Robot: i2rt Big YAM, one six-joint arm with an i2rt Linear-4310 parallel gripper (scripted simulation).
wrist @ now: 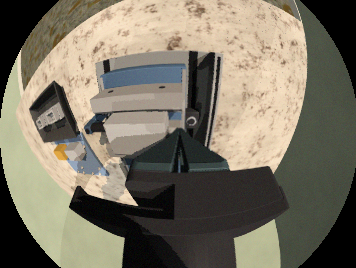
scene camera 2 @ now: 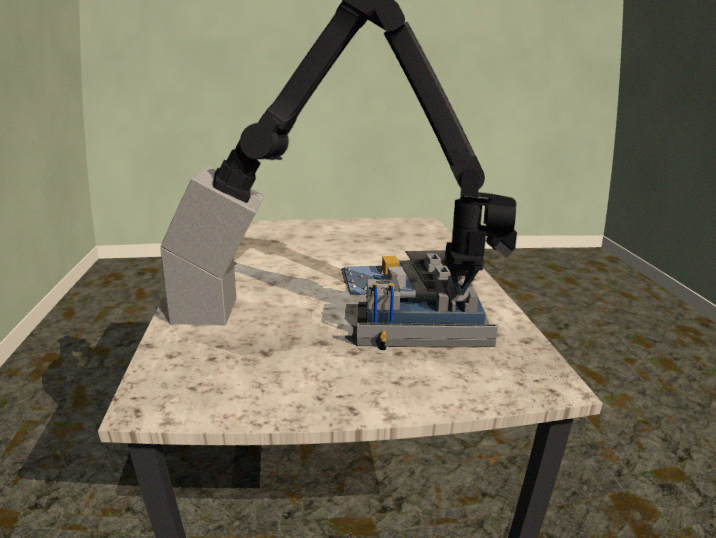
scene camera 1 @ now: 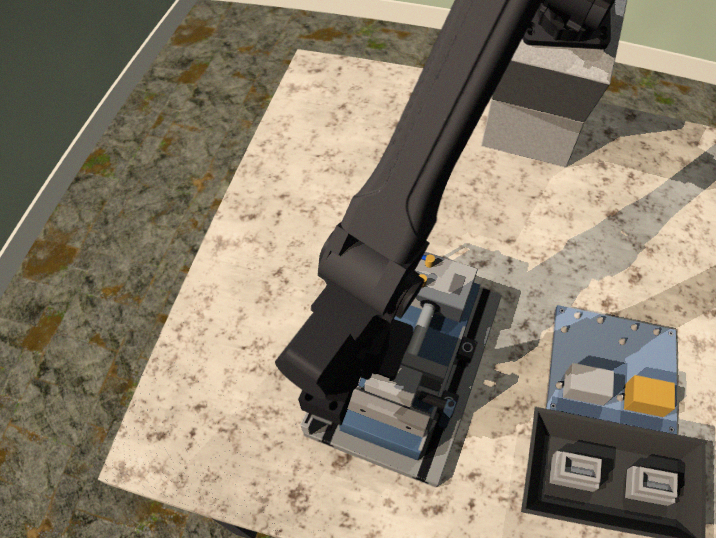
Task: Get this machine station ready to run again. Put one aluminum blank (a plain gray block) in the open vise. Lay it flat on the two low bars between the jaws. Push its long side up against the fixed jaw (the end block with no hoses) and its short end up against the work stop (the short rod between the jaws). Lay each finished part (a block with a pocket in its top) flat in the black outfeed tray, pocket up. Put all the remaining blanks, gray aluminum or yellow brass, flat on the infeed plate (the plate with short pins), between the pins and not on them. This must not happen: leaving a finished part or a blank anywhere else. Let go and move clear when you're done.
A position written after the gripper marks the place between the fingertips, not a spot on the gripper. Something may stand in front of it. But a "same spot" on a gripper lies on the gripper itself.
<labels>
gripper: wrist 179, 133; scene camera 2; scene camera 1
same spot on gripper: (scene camera 1: 401, 333) = (scene camera 2: 451, 243)
</labels>
